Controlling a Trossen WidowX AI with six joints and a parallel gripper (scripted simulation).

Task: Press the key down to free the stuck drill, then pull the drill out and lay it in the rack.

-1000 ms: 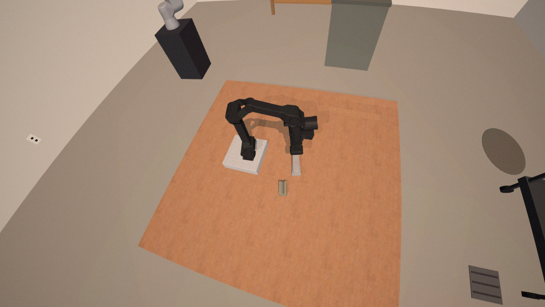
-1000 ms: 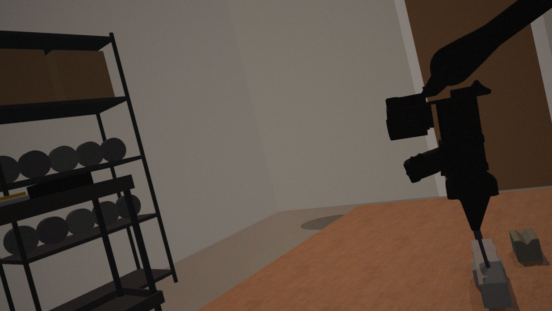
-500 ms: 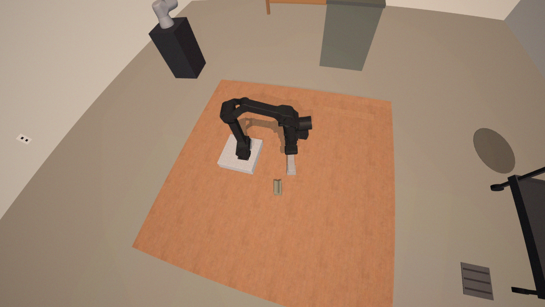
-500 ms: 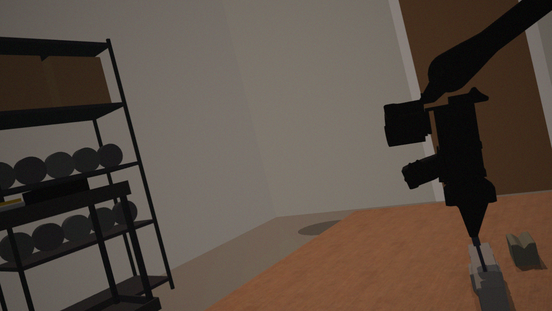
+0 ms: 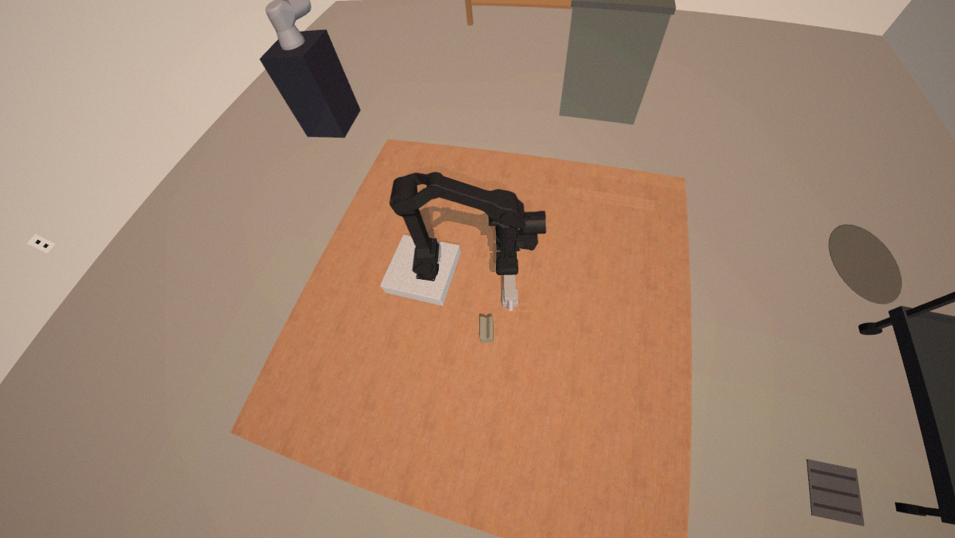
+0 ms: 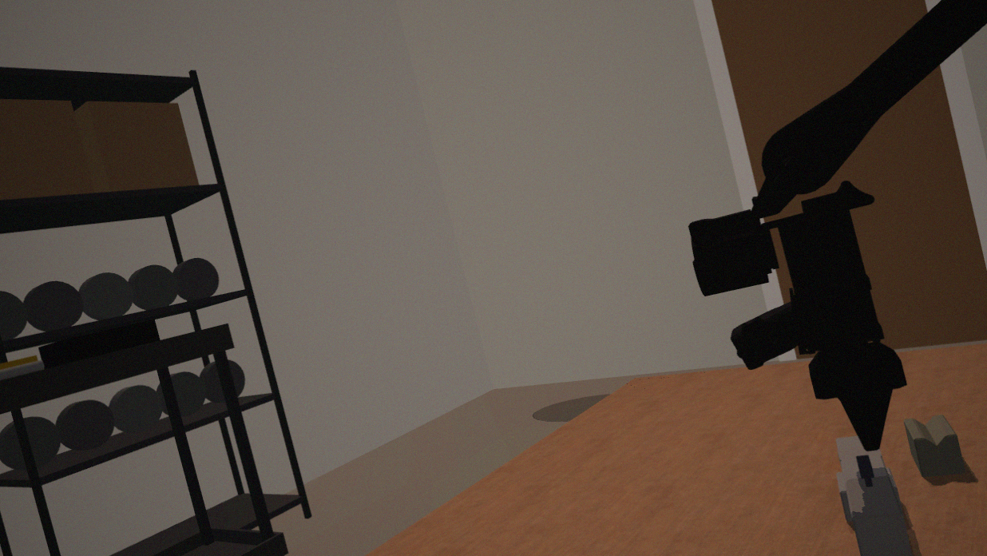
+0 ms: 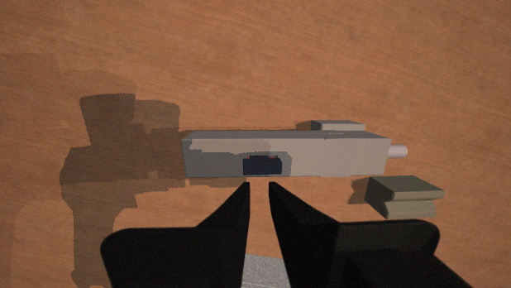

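Now: the dark key 4 cm below my gripper tip and 1 cm ahead of it. Round my gripper tip: drill: 8 cm to the right, 5 cm below, 2 cm ahead; then rack: 21 cm to the right, 8 cm below, 3 cm behind.
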